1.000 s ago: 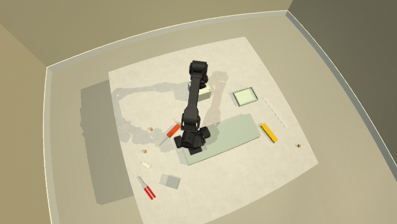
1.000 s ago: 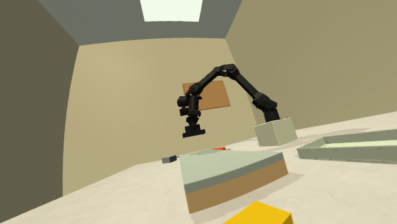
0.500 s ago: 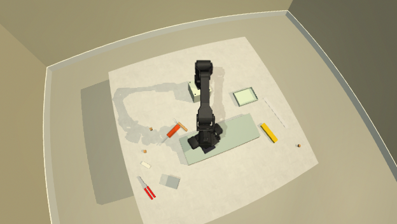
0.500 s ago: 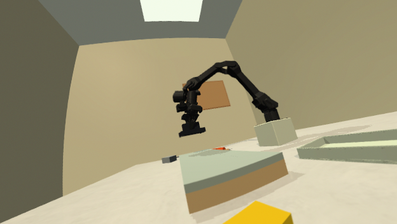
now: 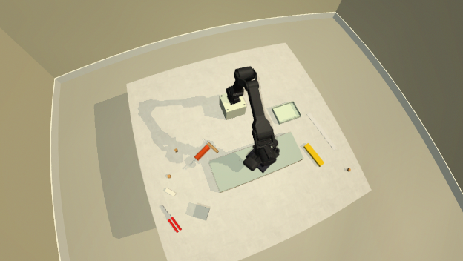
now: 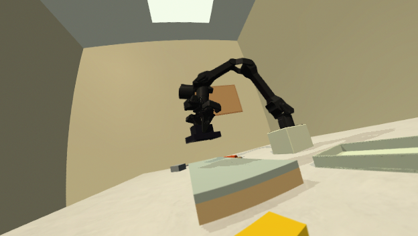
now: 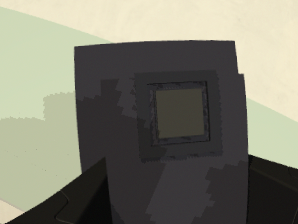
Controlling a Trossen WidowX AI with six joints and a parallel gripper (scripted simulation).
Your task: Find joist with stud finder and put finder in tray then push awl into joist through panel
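My gripper tip is 34 cm to the right of the tray, 24 cm past it and 14 cm above it. From my gripper tip the other things lie so: brown stick: 23 cm behind, 20 cm to the right, 15 cm below; then stud finder: 2 cm above; then orange-handled tool: 31 cm to the right, 16 cm behind, 14 cm below.
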